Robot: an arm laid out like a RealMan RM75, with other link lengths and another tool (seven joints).
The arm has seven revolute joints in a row. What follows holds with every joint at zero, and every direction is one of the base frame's. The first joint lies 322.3 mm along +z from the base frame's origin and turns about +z. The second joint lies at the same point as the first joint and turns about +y. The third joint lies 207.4 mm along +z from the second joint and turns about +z. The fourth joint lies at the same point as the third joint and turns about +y. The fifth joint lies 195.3 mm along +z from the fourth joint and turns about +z. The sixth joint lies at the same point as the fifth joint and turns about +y. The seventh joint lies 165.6 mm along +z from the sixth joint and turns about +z. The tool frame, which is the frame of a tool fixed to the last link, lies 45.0 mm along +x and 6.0 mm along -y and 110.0 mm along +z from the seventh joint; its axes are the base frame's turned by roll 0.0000, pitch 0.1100 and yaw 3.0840 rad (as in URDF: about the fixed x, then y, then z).
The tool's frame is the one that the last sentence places.
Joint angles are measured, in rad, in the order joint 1, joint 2, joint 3, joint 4, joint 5, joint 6, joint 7. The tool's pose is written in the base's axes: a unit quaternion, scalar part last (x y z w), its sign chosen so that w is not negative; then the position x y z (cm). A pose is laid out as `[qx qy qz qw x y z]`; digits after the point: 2 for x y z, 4 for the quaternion.
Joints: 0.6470 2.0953 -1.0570 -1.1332 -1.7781 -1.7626 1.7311
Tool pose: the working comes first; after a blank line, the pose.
Where each joint sits with the arm in this pose, in the base's axes (m; each line is computed from the numbers above, not from the rounded line before):
joint 1: 0.0000 0.0000 0.3223
joint 2: 0.0000 0.0000 0.3223
joint 3: 0.1432 0.1082 0.2184
joint 4: 0.1432 0.1082 0.2184
joint 5: 0.1423 0.3006 0.2522
joint 6: 0.1423 0.3006 0.2522
joint 7: 0.0655 0.2939 0.1057
the tool: 0.0547 0.2921 -0.0128

[-0.0043 -0.9563 0.0213 0.2916 5.47 29.21 -1.28]
